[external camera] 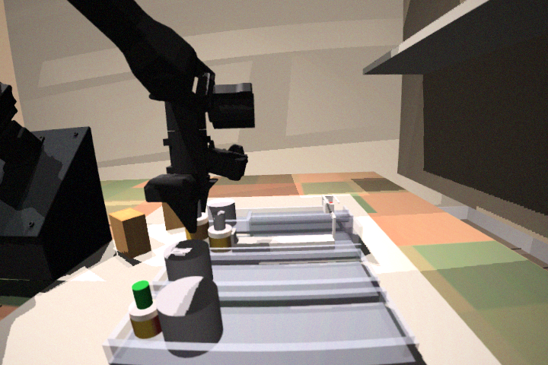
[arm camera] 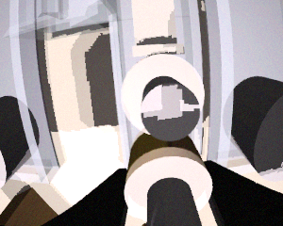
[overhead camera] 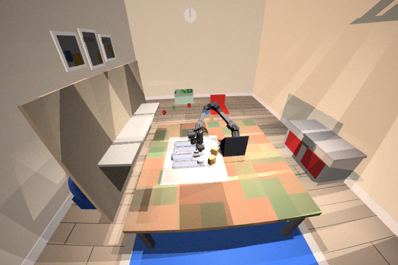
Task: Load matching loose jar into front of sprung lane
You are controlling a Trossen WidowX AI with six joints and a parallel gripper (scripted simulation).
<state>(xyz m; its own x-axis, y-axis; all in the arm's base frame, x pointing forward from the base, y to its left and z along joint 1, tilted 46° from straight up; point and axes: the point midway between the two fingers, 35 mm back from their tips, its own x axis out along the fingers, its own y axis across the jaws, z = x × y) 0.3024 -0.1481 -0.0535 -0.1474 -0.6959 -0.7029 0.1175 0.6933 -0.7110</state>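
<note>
My gripper tip is now 150 mm short of the clear lane, 10 mm to the right of it and 30 mm above it. The rest, counted from my gripper tip: pusher plate: 150 mm ahead, 10 mm to the left.
</note>
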